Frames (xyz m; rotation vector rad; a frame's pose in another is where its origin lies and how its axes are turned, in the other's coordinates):
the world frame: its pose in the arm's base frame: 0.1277 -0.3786 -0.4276 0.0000 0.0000 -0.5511
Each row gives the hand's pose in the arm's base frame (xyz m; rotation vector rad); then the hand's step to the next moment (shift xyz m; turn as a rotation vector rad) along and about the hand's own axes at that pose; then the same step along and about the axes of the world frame.
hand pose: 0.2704 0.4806 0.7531 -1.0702 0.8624 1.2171
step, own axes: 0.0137 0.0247 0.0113 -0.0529 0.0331 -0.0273
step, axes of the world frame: -0.0271 0.0012 -0.0138 -0.0130 -0.0562 0.0362
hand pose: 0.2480 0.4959 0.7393 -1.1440 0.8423 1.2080
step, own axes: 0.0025 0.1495 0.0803 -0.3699 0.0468 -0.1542
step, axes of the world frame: -0.1684 -0.0165 -0.0135 0.0393 -0.2659 0.3009
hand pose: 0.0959 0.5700 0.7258 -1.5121 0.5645 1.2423
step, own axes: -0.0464 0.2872 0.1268 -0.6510 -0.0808 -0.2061
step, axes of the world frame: -0.2677 -0.1567 -0.0668 0.1038 -0.3124 0.6037
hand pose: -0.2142 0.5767 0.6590 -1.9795 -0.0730 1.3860
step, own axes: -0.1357 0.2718 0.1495 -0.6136 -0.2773 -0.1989
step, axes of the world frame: -0.1376 -0.3006 -0.0730 0.0813 -0.1309 0.6850
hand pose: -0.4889 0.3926 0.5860 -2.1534 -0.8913 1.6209
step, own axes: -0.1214 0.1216 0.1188 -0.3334 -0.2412 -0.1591
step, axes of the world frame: 0.0145 -0.2077 -0.0164 0.0229 0.0041 0.4406
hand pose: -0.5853 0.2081 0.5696 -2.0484 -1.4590 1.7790
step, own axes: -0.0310 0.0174 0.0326 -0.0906 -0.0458 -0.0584
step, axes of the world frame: 0.0142 -0.0461 0.0019 0.0282 0.0109 0.1132
